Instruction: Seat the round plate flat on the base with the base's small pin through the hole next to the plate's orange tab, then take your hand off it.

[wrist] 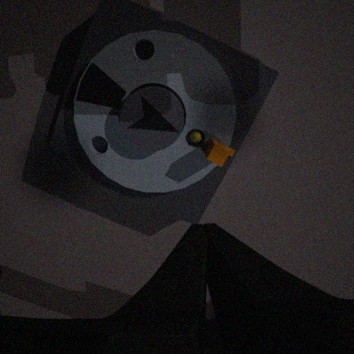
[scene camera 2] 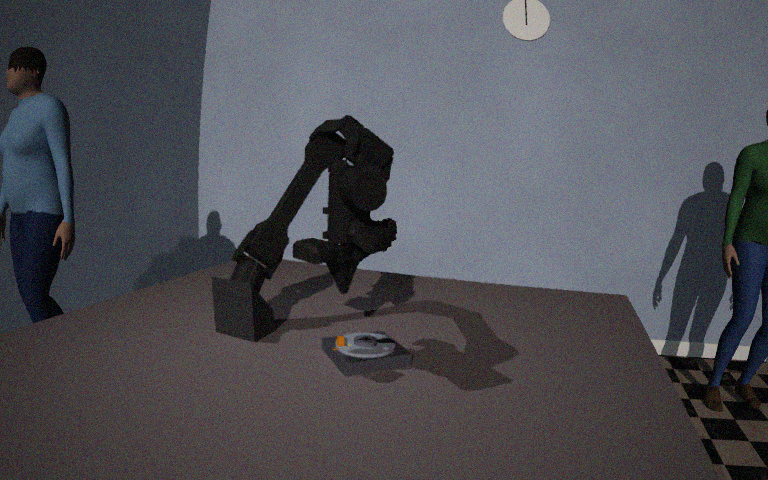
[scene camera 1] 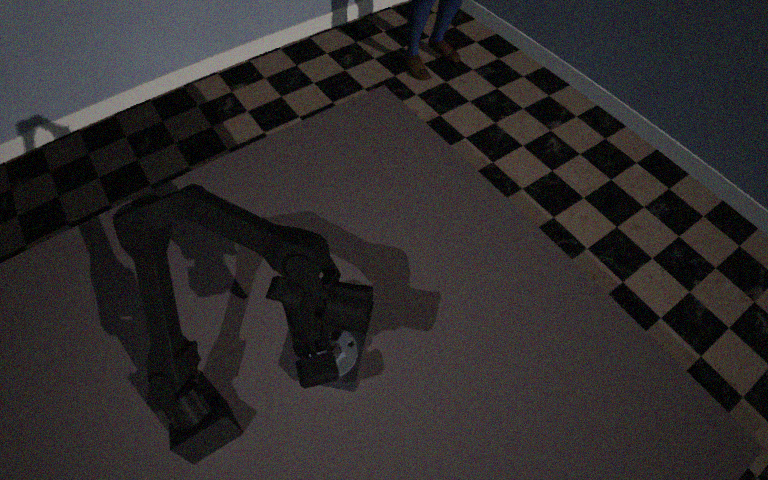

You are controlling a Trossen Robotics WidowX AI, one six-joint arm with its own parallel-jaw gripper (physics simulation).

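Places are measured from the arm's base along level axes (x ahead, y right, z down), in centimetres.
Pixels of known places: gripper, fingertip midpoint: (scene camera 2: 343, 292) (scene camera 1: 312, 347); arm's base, link origin: (scene camera 2: 240, 292) (scene camera 1: 195, 421).
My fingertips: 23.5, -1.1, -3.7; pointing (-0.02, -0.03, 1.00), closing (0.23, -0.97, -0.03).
Note:
For each thing: its top centre in the pictures, then the offset to it from my fingertips, as dx, dy, dz. Level surfaces: height alone.
- pale round plate, top centre: (scene camera 2: 365, 334) (scene camera 1: 329, 347) +3.5, -1.7, +7.6
- dark square base, top centre: (scene camera 2: 365, 338) (scene camera 1: 329, 349) +3.4, -1.7, +8.5
- table top, surface height: dz +12.3
The pale round plate (scene camera 1: 347, 362) (scene camera 2: 362, 353) (wrist: 145, 175) lies on the dark square base (scene camera 2: 362, 366) (wrist: 125, 210) and looks level in scene camera 2; any small gap beneath it is too dark to tell. Its orange tab (scene camera 2: 340, 341) (wrist: 219, 153) is at the left in scene camera 2 and lower right in the wrist view. The small pin's yellow top (wrist: 196, 136) shows inside the hole next to the tab. My gripper (scene camera 2: 344, 291) (wrist: 202, 234) is shut and empty, above the plate and apart from it. Its fingertips are hidden in scene camera 1.
The table top (scene camera 1: 509, 339) (scene camera 2: 169, 407) extends around the base. The arm's own foot (scene camera 1: 203, 424) (scene camera 2: 235, 308) stands to the left of the base. People stand beyond the table, and the arm's shadows fall across the table and plate.

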